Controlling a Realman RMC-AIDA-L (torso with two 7-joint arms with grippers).
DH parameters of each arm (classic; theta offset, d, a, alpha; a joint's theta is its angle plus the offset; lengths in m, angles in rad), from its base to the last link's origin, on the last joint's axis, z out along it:
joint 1: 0 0.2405 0 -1.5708
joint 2: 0 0 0 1.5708
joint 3: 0 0.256 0 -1.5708
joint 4: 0 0 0 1.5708
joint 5: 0 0.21 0 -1.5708
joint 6: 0 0 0 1.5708
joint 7: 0 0.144 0 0
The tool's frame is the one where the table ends.
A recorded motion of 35 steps. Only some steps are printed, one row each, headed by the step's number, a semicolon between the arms.
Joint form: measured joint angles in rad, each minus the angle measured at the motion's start. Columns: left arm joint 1, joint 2, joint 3, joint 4, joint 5, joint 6, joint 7; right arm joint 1, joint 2, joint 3, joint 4, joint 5, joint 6, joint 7.
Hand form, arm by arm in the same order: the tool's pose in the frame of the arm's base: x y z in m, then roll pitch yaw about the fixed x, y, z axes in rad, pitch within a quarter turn. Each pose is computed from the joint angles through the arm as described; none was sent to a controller.
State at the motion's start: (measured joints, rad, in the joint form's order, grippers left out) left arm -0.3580 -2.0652 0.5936 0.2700 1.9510 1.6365 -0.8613; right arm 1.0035 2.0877 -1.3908 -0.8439 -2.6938 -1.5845 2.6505
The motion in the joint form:
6: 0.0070 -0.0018 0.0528 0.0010 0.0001 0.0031 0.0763; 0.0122 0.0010 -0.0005 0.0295 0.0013 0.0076 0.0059
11: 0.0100 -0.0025 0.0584 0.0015 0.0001 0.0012 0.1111; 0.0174 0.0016 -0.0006 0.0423 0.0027 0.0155 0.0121
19: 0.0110 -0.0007 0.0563 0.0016 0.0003 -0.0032 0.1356; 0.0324 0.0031 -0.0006 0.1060 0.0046 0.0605 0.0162
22: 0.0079 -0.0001 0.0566 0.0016 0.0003 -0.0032 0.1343; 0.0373 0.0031 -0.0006 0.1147 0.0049 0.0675 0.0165
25: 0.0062 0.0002 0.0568 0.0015 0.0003 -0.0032 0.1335; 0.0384 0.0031 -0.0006 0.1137 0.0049 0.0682 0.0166
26: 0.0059 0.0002 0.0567 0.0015 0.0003 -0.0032 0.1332; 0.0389 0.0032 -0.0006 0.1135 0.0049 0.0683 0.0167
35: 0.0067 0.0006 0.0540 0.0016 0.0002 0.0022 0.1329; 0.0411 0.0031 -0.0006 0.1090 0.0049 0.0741 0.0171
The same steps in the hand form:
6: -0.3102 0.2284 -0.0491 -2.9372 -0.6664 0.2600; 0.1508 0.3821 -0.0477 -2.6790 -0.4890 -0.8608
11: -0.3108 0.2271 -0.0499 -2.9149 -0.6552 0.2206; 0.1511 0.3825 -0.0491 -2.6763 -0.4863 -0.8684
19: -0.3121 0.2274 -0.0492 -2.8914 -0.6455 0.1917; 0.1572 0.3840 -0.0556 -2.6673 -0.4816 -0.8901
22: -0.3115 0.2284 -0.0490 -2.8922 -0.6451 0.1900; 0.1570 0.3848 -0.0564 -2.6657 -0.4803 -0.8897
25: -0.3112 0.2290 -0.0490 -2.8929 -0.6450 0.1893; 0.1563 0.3852 -0.0563 -2.6654 -0.4792 -0.8875
26: -0.3112 0.2291 -0.0489 -2.8930 -0.6452 0.1893; 0.1561 0.3853 -0.0564 -2.6655 -0.4790 -0.8869
35: -0.3109 0.2287 -0.0483 -2.8931 -0.6500 0.1887; 0.1540 0.3869 -0.0562 -2.6638 -0.4718 -0.8786

